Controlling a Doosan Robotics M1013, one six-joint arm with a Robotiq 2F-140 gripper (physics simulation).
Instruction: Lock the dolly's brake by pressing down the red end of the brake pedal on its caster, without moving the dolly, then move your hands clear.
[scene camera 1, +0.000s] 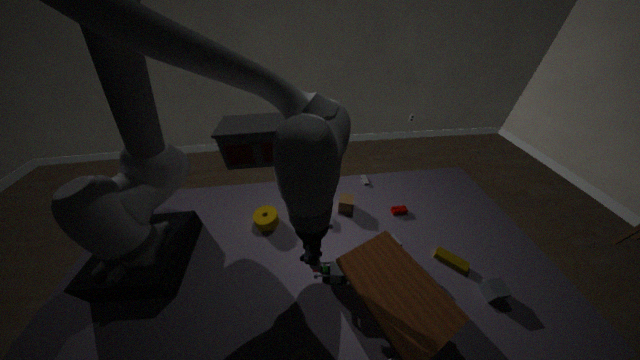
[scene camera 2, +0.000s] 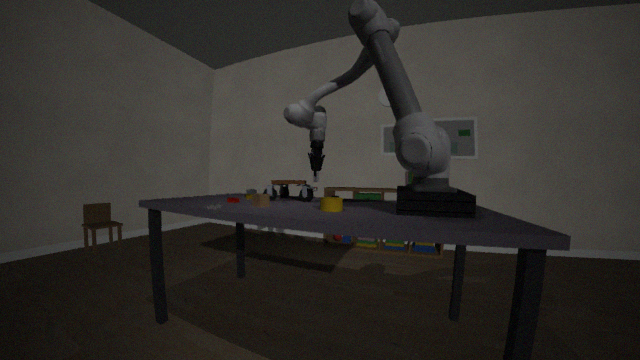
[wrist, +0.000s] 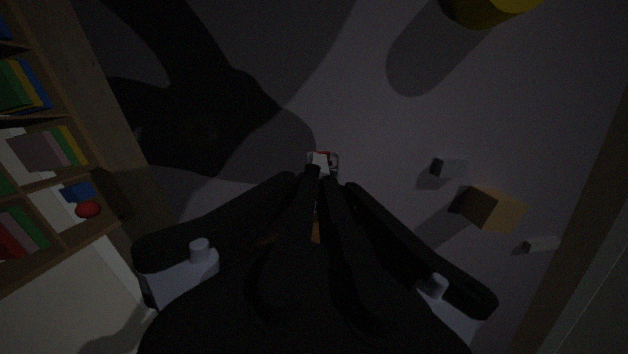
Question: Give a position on a tan block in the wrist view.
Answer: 492, 210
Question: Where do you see the gripper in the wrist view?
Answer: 317, 164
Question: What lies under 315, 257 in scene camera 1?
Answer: The gripper.
